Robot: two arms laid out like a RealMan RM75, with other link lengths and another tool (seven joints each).
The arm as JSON. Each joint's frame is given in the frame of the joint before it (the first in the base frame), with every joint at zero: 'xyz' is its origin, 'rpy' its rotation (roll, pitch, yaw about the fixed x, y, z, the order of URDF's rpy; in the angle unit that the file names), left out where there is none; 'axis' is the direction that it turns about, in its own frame. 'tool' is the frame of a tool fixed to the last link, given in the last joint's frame.
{
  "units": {
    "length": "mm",
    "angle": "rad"
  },
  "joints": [
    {
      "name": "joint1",
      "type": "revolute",
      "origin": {
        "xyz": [
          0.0,
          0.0,
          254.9
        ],
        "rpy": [
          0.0,
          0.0,
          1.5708
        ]
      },
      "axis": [
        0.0,
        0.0,
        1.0
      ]
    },
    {
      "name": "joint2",
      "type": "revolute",
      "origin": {
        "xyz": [
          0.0,
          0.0,
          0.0
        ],
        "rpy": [
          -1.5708,
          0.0,
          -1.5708
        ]
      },
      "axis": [
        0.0,
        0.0,
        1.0
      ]
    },
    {
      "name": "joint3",
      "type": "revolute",
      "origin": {
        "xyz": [
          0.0,
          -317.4,
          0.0
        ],
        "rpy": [
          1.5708,
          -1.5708,
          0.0
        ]
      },
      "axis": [
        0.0,
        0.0,
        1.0
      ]
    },
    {
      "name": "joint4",
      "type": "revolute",
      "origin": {
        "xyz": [
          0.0,
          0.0,
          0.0
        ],
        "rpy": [
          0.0,
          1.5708,
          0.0
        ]
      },
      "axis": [
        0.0,
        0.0,
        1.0
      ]
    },
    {
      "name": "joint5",
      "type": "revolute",
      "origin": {
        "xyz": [
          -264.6,
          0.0,
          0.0
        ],
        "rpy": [
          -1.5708,
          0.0,
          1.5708
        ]
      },
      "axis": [
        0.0,
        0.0,
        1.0
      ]
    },
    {
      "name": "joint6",
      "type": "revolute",
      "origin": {
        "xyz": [
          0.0,
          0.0,
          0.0
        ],
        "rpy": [
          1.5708,
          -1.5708,
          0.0
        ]
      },
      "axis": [
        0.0,
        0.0,
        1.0
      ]
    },
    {
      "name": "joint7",
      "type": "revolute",
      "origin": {
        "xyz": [
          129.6,
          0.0,
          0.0
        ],
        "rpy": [
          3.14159,
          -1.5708,
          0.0
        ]
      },
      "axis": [
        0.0,
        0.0,
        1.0
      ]
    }
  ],
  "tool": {
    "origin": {
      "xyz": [
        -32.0,
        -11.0,
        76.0
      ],
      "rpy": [
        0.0,
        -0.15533,
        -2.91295
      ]
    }
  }
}
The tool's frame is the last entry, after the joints.
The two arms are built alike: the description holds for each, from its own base.
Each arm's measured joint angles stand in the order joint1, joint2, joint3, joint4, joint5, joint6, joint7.
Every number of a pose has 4 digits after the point. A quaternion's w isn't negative.
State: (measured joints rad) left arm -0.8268 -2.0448 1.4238 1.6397 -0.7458 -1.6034 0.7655; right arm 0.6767 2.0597 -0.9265 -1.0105 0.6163 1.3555 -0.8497
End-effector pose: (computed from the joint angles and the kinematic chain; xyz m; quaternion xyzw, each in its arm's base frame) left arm -0.0198 0.4853 -0.0292 -0.7649 -0.6303 0.0111 0.1324; right arm 0.3301 0.5198 -0.0138 -0.9546 -0.2484 -0.0890 0.1380
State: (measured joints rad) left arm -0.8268 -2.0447 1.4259 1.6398 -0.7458 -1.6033 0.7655; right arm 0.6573 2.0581 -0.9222 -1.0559 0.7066 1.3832 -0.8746
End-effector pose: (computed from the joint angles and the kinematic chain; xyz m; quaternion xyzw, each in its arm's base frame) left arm -0.0197 0.4850 -0.0297 -0.7653 -0.6298 0.0119 0.1324; right arm 0.3134 0.5198 -0.0081 -0.9499 -0.2659 -0.0528 0.1554
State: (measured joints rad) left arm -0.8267 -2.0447 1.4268 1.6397 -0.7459 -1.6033 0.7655; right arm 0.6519 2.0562 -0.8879 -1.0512 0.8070 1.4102 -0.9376
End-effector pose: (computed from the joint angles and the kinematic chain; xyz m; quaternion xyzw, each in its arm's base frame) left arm -0.0197 0.4849 -0.0300 -0.7654 -0.6297 0.0123 0.1323; right arm 0.3000 0.5197 -0.0070 -0.9434 -0.2848 -0.0043 0.1702
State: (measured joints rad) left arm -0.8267 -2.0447 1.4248 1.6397 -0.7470 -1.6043 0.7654; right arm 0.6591 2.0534 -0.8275 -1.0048 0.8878 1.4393 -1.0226
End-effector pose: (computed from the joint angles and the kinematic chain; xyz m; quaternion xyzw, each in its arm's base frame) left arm -0.0198 0.4849 -0.0296 -0.7651 -0.6302 0.0119 0.1318; right arm 0.2937 0.5195 -0.0078 -0.9354 -0.2997 0.0433 0.1826
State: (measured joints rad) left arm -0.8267 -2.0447 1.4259 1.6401 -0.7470 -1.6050 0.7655; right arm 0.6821 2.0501 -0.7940 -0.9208 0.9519 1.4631 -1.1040
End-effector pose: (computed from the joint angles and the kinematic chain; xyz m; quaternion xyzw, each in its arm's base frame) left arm -0.0198 0.4846 -0.0299 -0.7654 -0.6298 0.0126 0.1317; right arm 0.2855 0.5184 -0.0214 -0.9284 -0.3140 0.0886 0.1779
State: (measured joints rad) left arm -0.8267 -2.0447 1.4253 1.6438 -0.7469 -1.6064 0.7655; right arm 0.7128 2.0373 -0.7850 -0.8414 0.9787 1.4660 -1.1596
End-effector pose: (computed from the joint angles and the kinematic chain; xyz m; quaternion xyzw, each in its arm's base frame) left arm -0.0190 0.4842 -0.0292 -0.7661 -0.6289 0.0120 0.1321; right arm 0.2801 0.5214 -0.0318 -0.9240 -0.3257 0.1089 0.1681
